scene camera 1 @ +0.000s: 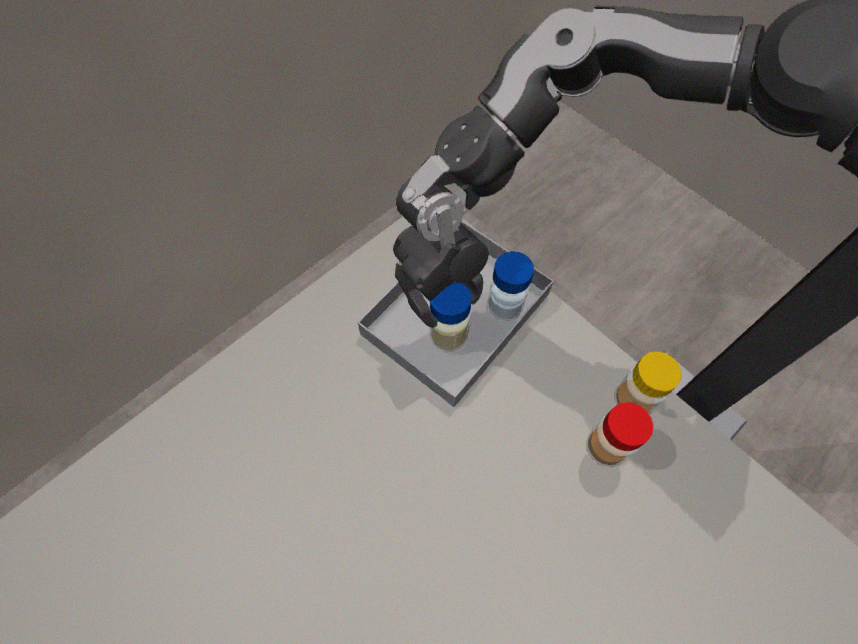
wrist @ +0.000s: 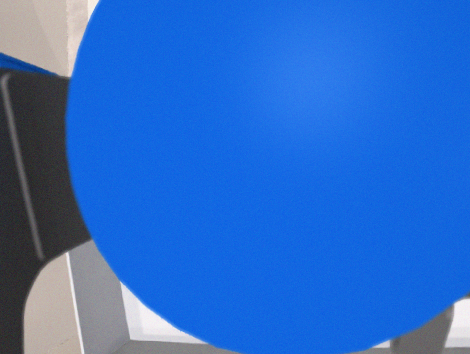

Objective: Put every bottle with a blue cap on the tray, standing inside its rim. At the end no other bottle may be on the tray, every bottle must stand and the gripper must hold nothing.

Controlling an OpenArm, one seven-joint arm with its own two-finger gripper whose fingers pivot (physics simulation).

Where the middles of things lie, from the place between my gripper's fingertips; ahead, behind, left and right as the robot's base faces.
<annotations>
I see the grey tray (scene camera 1: 391,325) 7 cm below my hand, 4 cm behind it and 1 cm to the right of it. The rest, counted from my hand: blue-capped bottle (scene camera 1: 513,271) 10 cm behind, 3 cm to the left, 3 cm below; then red-capped bottle (scene camera 1: 627,426) 28 cm to the left, 5 cm behind, 4 cm below; then yellow-capped bottle (scene camera 1: 657,374) 26 cm to the left, 13 cm behind, 4 cm below.
</annotations>
